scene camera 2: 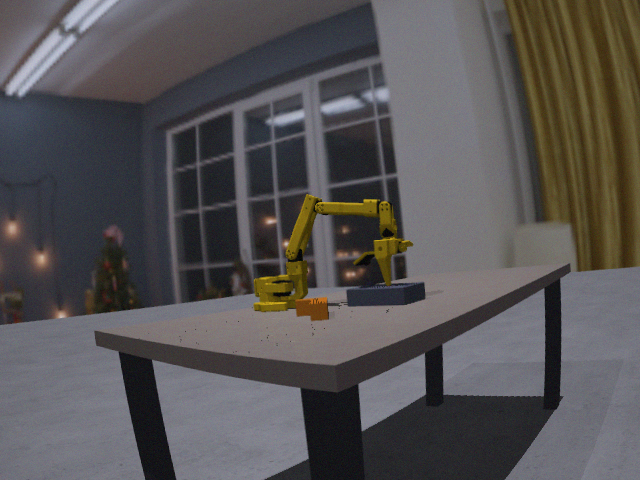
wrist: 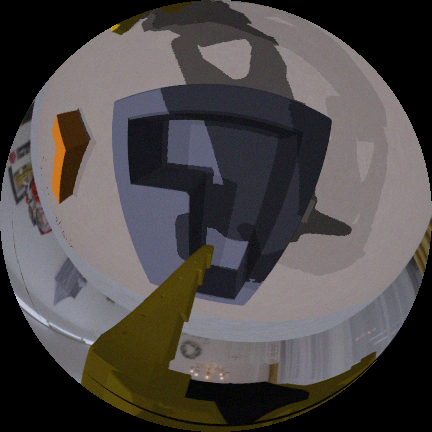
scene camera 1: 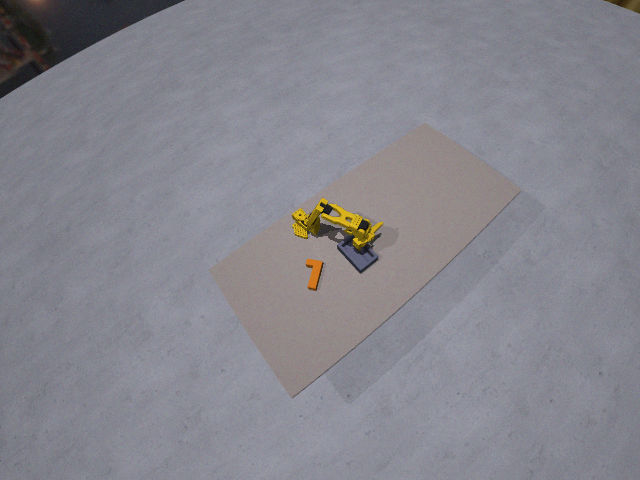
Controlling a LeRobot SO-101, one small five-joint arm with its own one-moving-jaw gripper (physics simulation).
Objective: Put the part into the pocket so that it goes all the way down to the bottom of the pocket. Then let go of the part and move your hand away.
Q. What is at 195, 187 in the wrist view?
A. A pocket block.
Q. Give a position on an orange L-shaped part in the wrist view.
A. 70, 140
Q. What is my gripper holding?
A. Nothing.
